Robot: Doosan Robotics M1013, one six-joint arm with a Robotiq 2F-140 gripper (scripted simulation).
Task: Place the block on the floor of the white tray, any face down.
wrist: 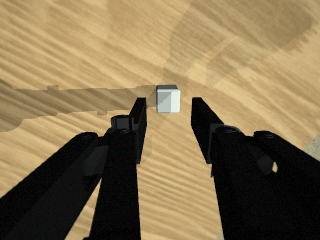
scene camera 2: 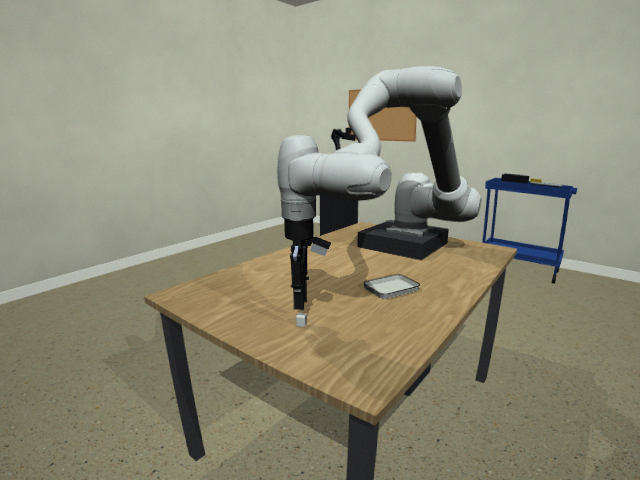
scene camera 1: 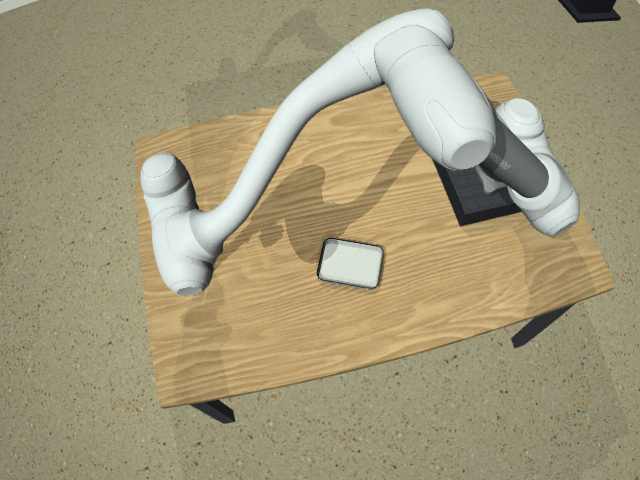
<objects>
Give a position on a white tray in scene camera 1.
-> At 341, 261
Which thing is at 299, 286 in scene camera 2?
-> My gripper.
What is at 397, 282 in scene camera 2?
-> A white tray.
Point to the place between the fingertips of my gripper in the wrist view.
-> At 168, 111
</objects>
